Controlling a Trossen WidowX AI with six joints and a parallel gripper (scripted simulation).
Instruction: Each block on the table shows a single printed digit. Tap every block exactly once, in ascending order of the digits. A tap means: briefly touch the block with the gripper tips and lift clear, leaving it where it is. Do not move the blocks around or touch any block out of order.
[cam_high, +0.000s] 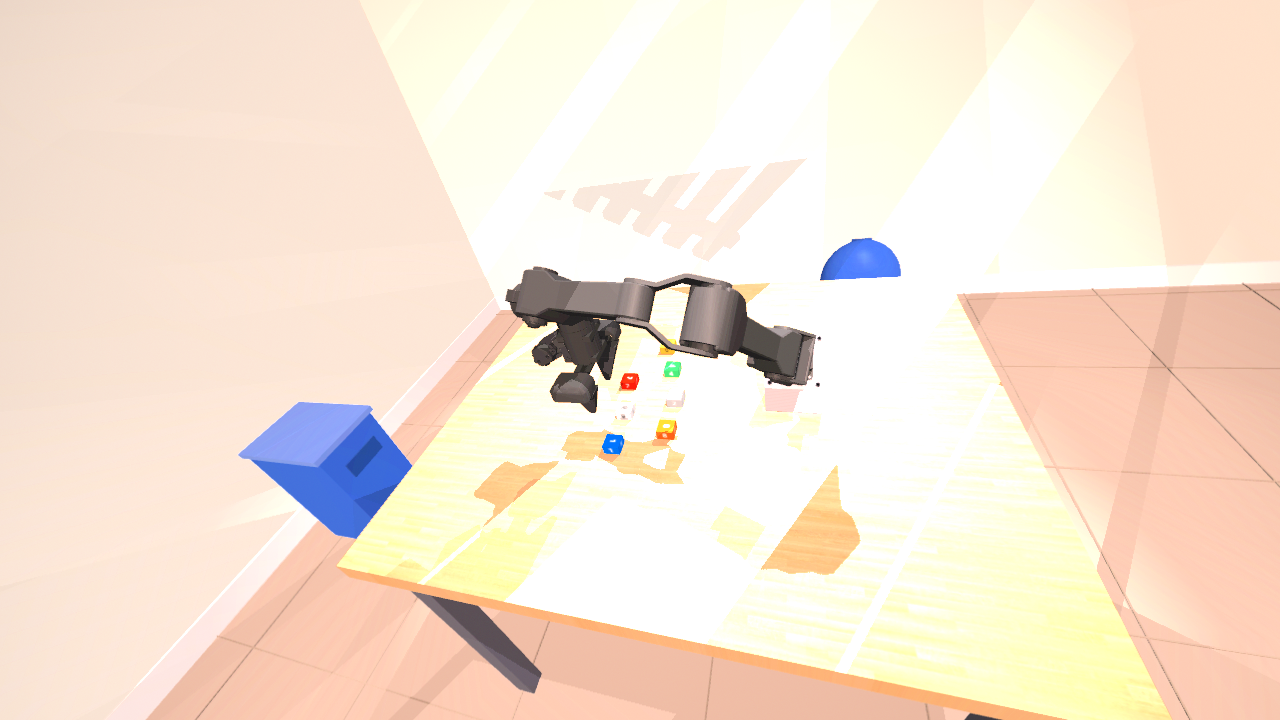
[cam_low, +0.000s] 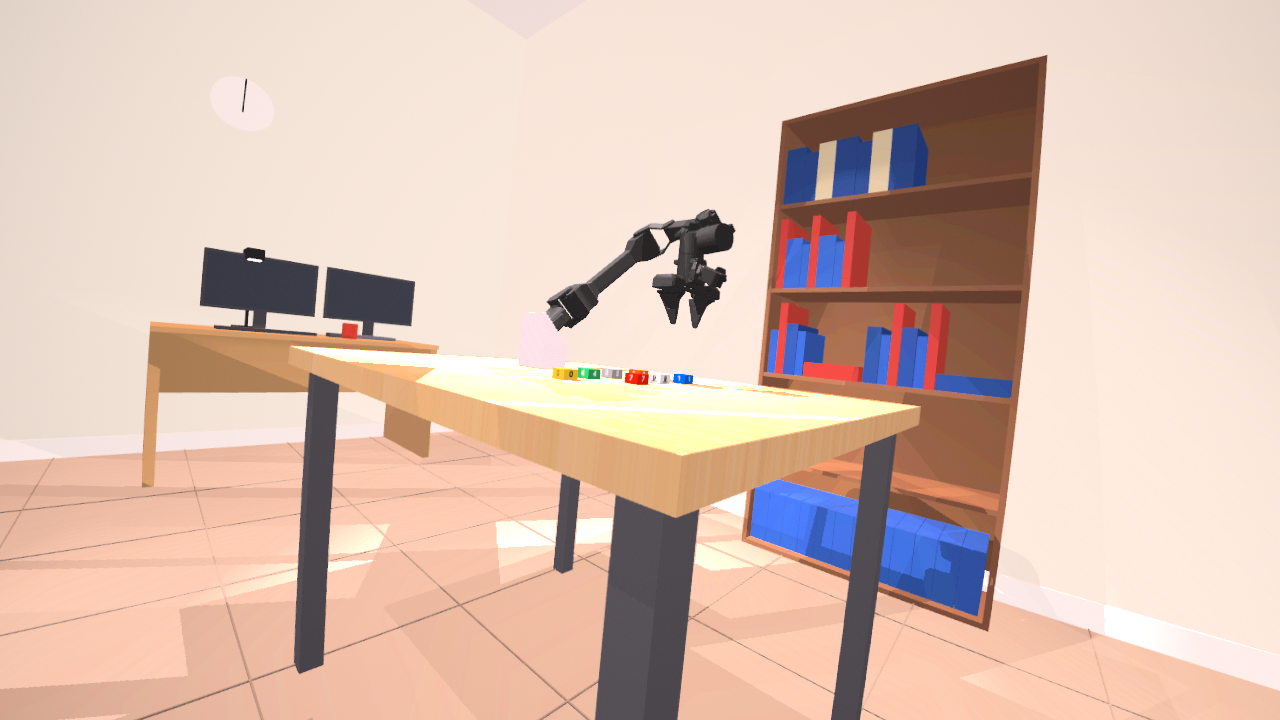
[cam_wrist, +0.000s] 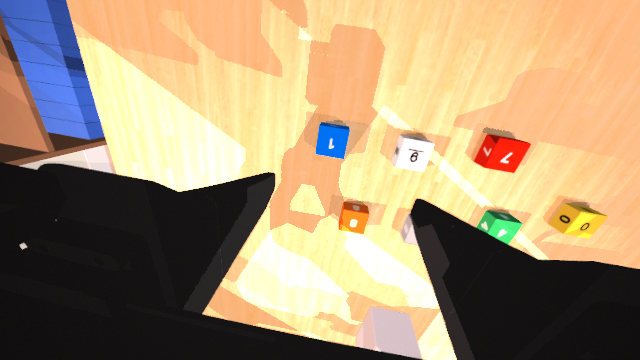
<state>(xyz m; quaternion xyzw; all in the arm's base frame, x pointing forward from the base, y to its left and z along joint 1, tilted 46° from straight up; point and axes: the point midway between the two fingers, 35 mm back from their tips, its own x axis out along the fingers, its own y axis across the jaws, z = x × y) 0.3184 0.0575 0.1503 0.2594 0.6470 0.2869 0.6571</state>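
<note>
My gripper tip is 290 mm to the left of the yellow block, 120 mm above it and 30 mm past it. Also, from my gripper tip: orange block (120 mm below, 90 mm behind, 40 mm to the right); blue block (120 mm below, 10 mm to the left); white block (120 mm below, 80 mm to the right, 10 mm ahead).
</note>
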